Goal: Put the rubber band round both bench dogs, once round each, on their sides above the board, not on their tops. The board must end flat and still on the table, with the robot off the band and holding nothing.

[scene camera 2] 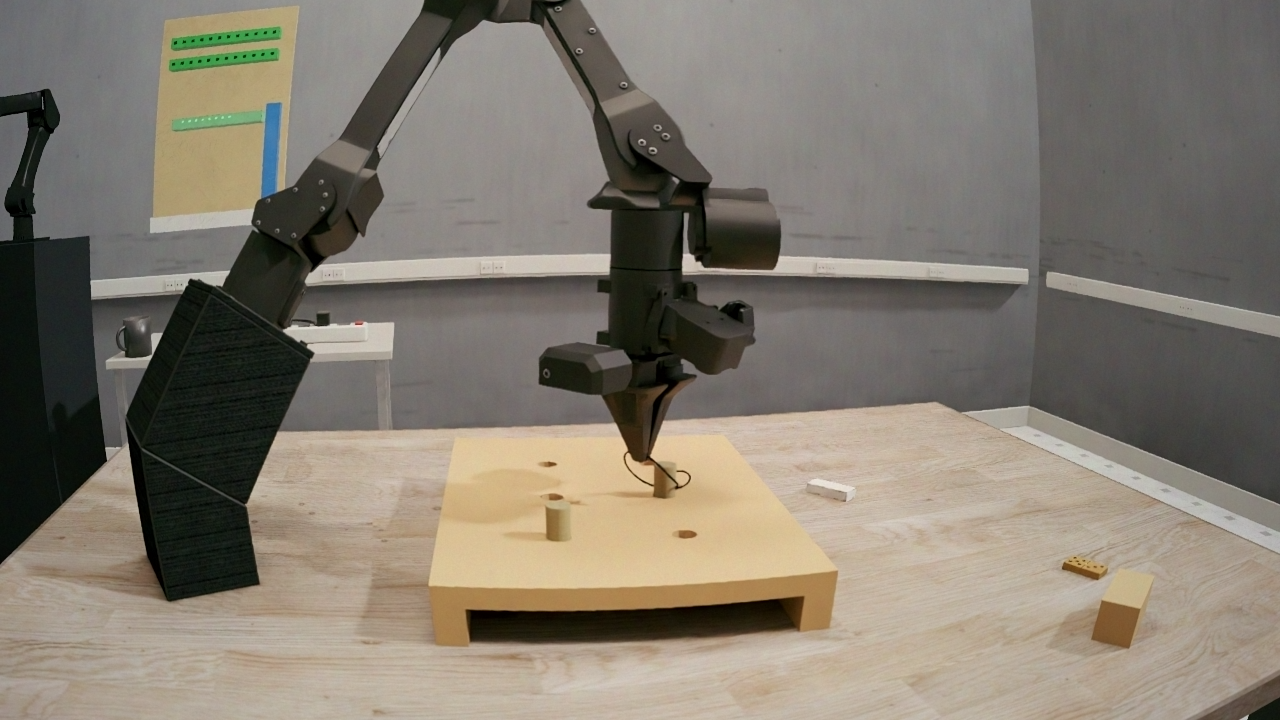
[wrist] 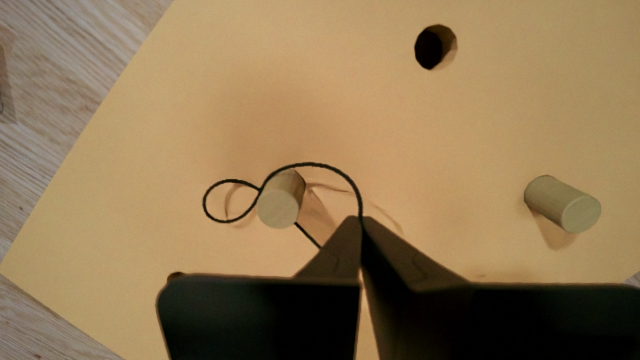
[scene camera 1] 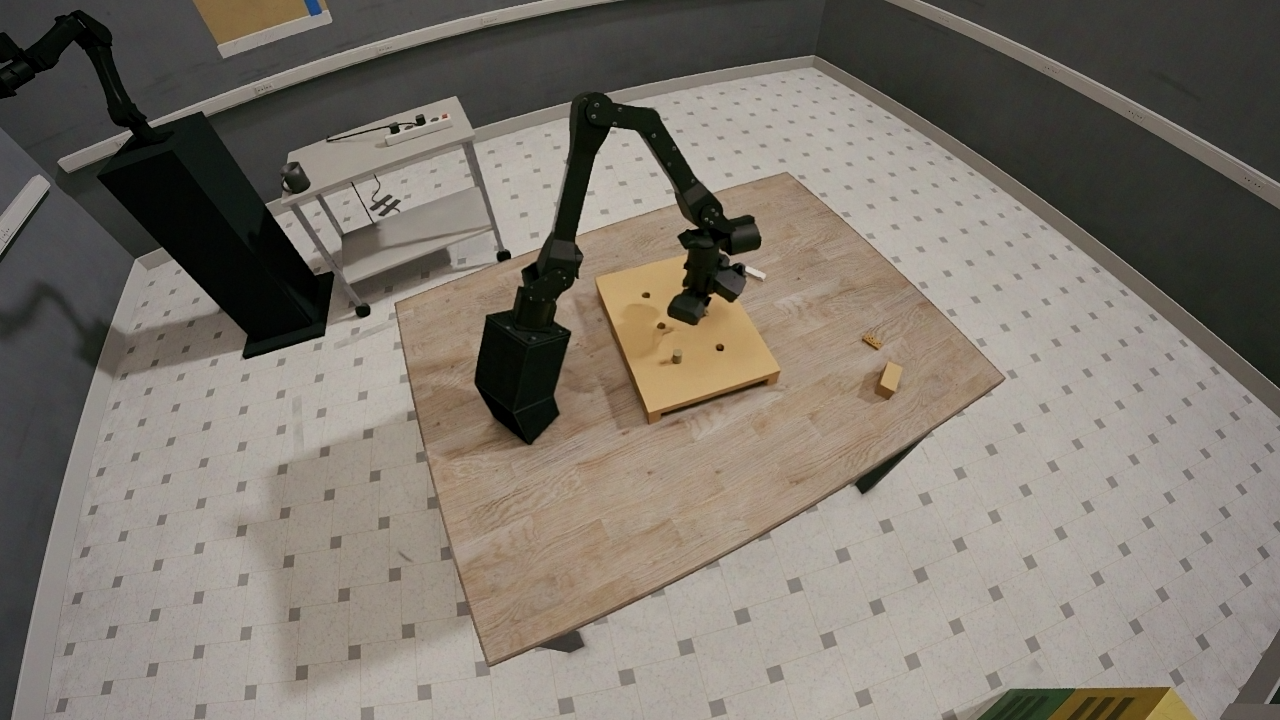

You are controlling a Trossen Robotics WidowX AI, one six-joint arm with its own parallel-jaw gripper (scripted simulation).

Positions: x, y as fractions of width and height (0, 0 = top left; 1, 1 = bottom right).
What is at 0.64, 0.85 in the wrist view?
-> The gripper.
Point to a tan board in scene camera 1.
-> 0.52, 0.53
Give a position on a tan board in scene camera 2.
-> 0.47, 0.75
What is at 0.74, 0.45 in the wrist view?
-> A tan board.
